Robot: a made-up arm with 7 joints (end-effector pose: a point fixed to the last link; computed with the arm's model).
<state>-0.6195 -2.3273 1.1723 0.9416 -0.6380 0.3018 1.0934</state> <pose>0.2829 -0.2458 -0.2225 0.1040 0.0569 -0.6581 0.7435</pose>
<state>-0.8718 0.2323 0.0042 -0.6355 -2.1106 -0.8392 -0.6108</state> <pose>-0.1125 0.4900 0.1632 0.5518 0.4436 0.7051 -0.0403</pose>
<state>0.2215 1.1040 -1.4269 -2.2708 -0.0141 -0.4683 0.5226</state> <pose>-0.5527 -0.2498 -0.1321 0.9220 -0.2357 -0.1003 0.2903</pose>
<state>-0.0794 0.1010 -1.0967 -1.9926 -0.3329 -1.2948 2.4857</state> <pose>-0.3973 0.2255 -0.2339 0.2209 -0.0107 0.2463 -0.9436</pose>
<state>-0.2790 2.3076 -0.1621 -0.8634 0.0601 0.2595 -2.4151</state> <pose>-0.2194 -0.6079 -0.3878 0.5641 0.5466 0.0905 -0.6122</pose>
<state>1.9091 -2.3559 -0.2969 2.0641 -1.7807 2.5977 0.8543</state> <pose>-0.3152 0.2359 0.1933 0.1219 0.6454 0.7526 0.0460</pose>
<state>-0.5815 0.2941 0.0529 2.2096 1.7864 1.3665 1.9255</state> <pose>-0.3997 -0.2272 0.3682 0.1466 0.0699 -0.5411 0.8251</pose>
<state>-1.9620 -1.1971 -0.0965 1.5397 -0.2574 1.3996 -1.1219</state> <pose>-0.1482 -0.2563 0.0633 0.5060 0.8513 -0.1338 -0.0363</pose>
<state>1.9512 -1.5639 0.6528 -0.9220 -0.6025 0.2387 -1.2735</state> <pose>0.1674 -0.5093 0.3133 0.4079 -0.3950 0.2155 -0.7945</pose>
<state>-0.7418 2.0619 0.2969 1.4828 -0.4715 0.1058 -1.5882</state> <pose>-0.1507 -0.5011 -0.0279 0.4826 -0.2868 0.0014 -0.8275</pose>
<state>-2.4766 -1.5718 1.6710 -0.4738 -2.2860 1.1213 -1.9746</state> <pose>-0.2521 0.6061 0.2331 0.7924 -0.3412 -0.4979 -0.0885</pose>
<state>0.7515 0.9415 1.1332 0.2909 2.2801 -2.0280 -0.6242</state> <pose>-0.2383 -0.5372 -0.3243 0.2707 -0.3753 -0.2453 -0.8519</pose>
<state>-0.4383 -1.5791 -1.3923 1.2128 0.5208 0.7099 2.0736</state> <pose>-0.1914 0.0612 0.2956 0.5456 -0.6523 -0.3131 0.4229</pose>
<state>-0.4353 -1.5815 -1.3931 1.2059 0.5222 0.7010 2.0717</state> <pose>-0.1886 0.0605 0.2974 0.5455 -0.6545 -0.3089 0.4226</pose>
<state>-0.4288 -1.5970 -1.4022 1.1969 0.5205 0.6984 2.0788</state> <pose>-0.1841 0.0629 0.2979 0.5481 -0.6572 -0.3032 0.4193</pose>
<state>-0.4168 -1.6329 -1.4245 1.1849 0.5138 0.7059 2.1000</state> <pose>-0.1770 0.0700 0.2962 0.5544 -0.6608 -0.2951 0.4109</pose>
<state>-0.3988 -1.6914 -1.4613 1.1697 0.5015 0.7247 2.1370</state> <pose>-0.1666 0.0822 0.2914 0.5643 -0.6658 -0.2846 0.3967</pose>
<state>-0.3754 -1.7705 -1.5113 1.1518 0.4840 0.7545 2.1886</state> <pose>-0.1524 0.0990 0.2829 0.5765 -0.6723 -0.2717 0.3767</pose>
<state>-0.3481 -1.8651 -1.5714 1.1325 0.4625 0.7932 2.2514</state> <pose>-0.1343 0.1187 0.2704 0.5893 -0.6805 -0.2571 0.3516</pose>
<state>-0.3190 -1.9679 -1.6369 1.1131 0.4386 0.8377 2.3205</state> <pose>-0.1127 0.1390 0.2541 0.6008 -0.6899 -0.2417 0.3235</pose>
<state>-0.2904 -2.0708 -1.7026 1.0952 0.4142 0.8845 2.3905</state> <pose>-0.0889 0.1576 0.2349 0.6100 -0.7000 -0.2265 0.2944</pose>
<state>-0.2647 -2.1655 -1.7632 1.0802 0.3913 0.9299 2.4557</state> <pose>-0.0651 0.1727 0.2146 0.6165 -0.7094 -0.2128 0.2671</pose>
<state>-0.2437 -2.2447 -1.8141 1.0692 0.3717 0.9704 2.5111</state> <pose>-0.0439 0.1835 0.1955 0.6207 -0.7173 -0.2016 0.2440</pose>
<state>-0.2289 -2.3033 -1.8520 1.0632 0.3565 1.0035 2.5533</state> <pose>-0.0276 0.1906 0.1797 0.6233 -0.7228 -0.1940 0.2267</pose>
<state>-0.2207 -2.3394 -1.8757 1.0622 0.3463 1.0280 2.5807</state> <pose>-0.0176 0.1950 0.1685 0.6250 -0.7255 -0.1903 0.2162</pose>
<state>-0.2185 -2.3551 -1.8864 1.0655 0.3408 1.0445 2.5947</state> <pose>-0.0136 0.1976 0.1620 0.6265 -0.7256 -0.1901 0.2119</pose>
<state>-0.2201 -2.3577 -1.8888 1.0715 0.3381 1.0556 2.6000</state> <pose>-0.0137 0.1994 0.1587 0.6276 -0.7241 -0.1922 0.2117</pose>
